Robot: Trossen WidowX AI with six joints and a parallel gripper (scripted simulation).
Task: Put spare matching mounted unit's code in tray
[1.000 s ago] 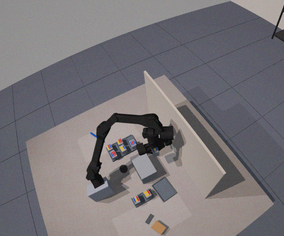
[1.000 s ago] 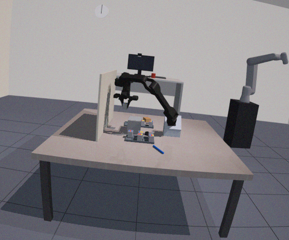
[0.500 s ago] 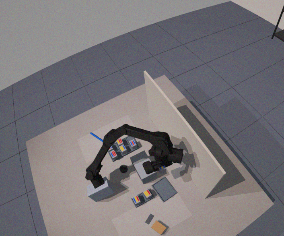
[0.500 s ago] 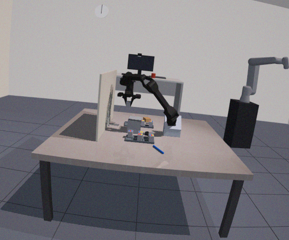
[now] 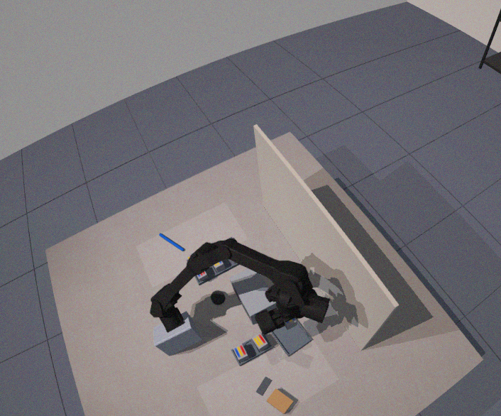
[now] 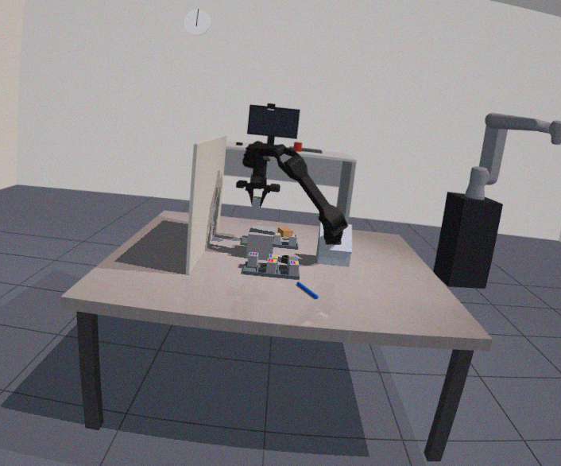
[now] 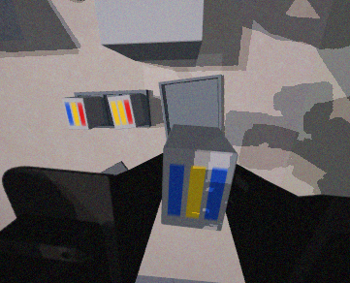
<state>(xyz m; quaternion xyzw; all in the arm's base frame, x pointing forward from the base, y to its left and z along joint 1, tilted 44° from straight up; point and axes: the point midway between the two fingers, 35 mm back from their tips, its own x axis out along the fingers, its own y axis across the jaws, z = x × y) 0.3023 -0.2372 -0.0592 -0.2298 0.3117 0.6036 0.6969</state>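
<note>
My gripper tip is now 160 mm above the dark grey tray. From my gripper tip the other things lie so: orange block: 160 mm behind, 180 mm to the right, 150 mm below; then mounted unit: 30 mm behind, 180 mm to the left, 120 mm below; then beige board: 200 mm ahead, 150 mm to the left, 60 mm above.
</note>
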